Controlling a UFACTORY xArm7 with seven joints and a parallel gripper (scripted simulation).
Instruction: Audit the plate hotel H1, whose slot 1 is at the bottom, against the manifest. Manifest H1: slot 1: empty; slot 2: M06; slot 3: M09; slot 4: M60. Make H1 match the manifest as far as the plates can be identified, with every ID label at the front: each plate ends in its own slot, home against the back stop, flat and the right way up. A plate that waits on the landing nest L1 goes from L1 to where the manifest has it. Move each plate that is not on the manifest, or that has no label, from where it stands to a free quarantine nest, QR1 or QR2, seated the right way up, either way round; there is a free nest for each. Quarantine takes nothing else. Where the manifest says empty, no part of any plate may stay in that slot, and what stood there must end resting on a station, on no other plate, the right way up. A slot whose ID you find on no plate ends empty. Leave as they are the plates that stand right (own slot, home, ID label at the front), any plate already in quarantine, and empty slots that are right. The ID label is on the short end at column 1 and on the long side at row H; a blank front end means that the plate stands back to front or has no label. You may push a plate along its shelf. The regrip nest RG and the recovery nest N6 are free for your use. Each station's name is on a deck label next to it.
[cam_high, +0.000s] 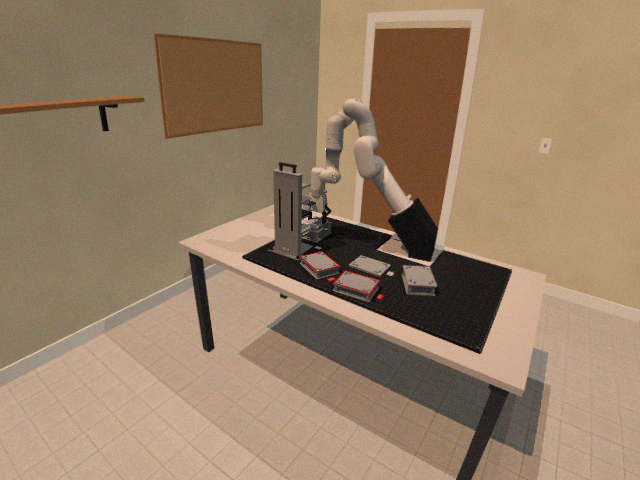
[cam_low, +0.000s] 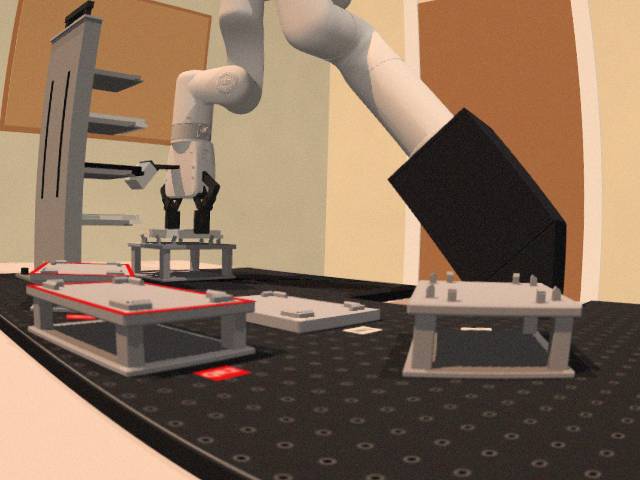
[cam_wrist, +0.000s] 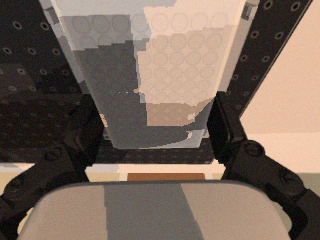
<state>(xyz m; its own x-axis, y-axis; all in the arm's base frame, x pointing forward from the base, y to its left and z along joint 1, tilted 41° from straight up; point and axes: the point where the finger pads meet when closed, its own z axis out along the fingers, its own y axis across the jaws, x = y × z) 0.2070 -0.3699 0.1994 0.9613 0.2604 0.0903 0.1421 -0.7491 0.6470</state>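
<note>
The RG label is 9 cm below my hand, 9 cm behind it and 1 cm to the right of it. Also, from my hand: pale plate: 1 cm below, 1 cm ahead; then clear plate: 19 cm ahead, 3 cm to the left, 1 cm above; then H1 deck label: 12 cm to the left, 12 cm ahead, 9 cm below.
</note>
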